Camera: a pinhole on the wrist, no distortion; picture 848 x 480 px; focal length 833.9 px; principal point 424.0 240.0 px. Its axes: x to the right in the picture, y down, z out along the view. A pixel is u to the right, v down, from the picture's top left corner.
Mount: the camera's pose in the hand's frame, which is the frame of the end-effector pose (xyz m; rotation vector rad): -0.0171 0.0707 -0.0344 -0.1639 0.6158 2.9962
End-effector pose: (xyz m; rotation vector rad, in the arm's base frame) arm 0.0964 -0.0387 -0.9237 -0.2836 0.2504 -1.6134
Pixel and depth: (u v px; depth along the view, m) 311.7 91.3 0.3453
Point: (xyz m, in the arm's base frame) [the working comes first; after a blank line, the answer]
In the camera's frame: -0.0465 -0.0616 0.3453

0.4296 -0.0563 -0.7621
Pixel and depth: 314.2 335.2 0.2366
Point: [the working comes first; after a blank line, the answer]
In the camera's frame: -0.0312 0.0270 0.2366

0.2920 -0.0352 -0.7847
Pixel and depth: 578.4 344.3 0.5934
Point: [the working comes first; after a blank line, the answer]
In the camera's frame: 0.1099 0.0742 0.5934

0.5101 0.1375 -0.5163
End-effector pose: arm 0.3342 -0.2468 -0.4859 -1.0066 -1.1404 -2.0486
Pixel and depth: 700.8 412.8 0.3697
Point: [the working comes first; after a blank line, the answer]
In the camera's frame: 0.1227 0.0766 0.3697

0.6559 -0.0172 -0.4557
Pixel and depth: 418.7 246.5 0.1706
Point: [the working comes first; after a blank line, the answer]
In the camera's frame: -0.0011 0.0013 0.1706

0.4973 -0.1997 -0.4092
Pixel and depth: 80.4 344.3 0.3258
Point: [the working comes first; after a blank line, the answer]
In the camera's frame: -0.1342 0.0407 0.3258

0.5061 -0.0706 -0.2460
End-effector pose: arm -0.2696 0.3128 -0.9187 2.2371 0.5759 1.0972
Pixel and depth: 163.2 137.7 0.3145
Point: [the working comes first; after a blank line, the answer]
In the camera's frame: -0.0984 -0.0386 0.3145

-0.0065 0.1031 -0.8623
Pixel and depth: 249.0 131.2 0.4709
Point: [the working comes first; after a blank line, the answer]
In the camera's frame: -0.0988 -0.0614 0.4709

0.1064 -0.0060 -0.8804
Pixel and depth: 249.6 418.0 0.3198
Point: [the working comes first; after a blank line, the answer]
In the camera's frame: -0.0669 0.0683 0.3198

-0.0077 0.1346 -0.9692
